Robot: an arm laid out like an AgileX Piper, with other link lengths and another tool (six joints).
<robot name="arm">
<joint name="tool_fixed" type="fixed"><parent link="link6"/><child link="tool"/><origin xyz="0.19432 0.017 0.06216" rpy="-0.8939 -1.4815 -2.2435"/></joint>
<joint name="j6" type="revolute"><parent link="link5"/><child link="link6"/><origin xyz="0.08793 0 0.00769"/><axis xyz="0.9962 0 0.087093"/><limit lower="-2.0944" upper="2.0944"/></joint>
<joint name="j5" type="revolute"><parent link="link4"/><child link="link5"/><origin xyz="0 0 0"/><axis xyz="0 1 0"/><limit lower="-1.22" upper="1.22"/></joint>
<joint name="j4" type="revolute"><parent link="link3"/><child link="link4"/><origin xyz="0.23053 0 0.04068"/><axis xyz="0.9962 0 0.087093"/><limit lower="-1.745" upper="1.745"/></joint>
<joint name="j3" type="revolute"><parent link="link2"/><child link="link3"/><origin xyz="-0.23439 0 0.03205"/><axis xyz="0 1 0"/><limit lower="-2.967" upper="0"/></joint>
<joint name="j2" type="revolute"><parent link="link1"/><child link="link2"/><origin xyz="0 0 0"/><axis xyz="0 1 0"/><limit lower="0" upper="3.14"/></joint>
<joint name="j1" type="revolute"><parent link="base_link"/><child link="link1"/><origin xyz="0 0 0.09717"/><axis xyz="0 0 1"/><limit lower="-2.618" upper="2.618"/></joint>
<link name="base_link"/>
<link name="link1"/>
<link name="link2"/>
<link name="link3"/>
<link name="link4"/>
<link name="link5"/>
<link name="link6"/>
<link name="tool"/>
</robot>
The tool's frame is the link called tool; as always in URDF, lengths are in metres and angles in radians.
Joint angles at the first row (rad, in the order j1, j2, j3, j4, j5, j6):
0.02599, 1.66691, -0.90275, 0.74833, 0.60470, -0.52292
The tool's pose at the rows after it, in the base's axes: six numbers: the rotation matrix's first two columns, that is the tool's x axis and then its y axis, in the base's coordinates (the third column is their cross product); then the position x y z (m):
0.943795 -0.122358 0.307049 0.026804 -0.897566 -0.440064 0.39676 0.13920 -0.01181
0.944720 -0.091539 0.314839 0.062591 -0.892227 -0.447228 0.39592 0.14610 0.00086
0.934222 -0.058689 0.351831 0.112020 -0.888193 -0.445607 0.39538 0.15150 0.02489
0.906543 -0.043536 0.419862 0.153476 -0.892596 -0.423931 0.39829 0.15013 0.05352
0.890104 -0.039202 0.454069 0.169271 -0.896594 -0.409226 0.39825 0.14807 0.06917
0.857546 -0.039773 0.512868 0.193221 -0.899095 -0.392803 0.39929 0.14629 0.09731
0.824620 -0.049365 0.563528 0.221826 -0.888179 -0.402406 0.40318 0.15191 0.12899
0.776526 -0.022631 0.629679 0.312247 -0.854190 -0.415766 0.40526 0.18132 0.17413
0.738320 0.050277 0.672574 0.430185 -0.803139 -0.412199 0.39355 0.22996 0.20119
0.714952 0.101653 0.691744 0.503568 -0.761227 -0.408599 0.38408 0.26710 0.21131
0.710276 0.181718 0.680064 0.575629 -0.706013 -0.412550 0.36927 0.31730 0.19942
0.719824 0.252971 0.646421 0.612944 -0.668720 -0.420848 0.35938 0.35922 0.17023
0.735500 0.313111 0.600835 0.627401 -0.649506 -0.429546 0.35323 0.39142 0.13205
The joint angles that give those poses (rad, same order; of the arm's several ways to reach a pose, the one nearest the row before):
0.02600, 1.66692, -0.93850, 0.74219, 0.65176, -0.52373
0.02601, 1.65167, -0.96985, 0.72838, 0.70188, -0.52375
0.02597, 1.60077, -0.99478, 0.70965, 0.74949, -0.52277
0.02598, 1.52601, -0.99998, 0.68820, 0.75664, -0.51885
0.02600, 1.47983, -1.00000, 0.66915, 0.76089, -0.50604
0.02597, 1.40888, -1.00518, 0.65389, 0.76491, -0.49180
0.02846, 1.36821, -1.03980, 0.67432, 0.78044, -0.48980
0.07882, 1.35515, -1.12545, 0.71539, 0.80293, -0.50085
0.19100, 1.37033, -1.19498, 0.73328, 0.80213, -0.50818
0.28330, 1.40485, -1.24367, 0.73864, 0.78495, -0.50841
0.40638, 1.49311, -1.29766, 0.73982, 0.76062, -0.50842
0.50385, 1.61171, -1.34941, 0.73980, 0.73236, -0.50840
0.57301, 1.74121, -1.40206, 0.73983, 0.70921, -0.50844

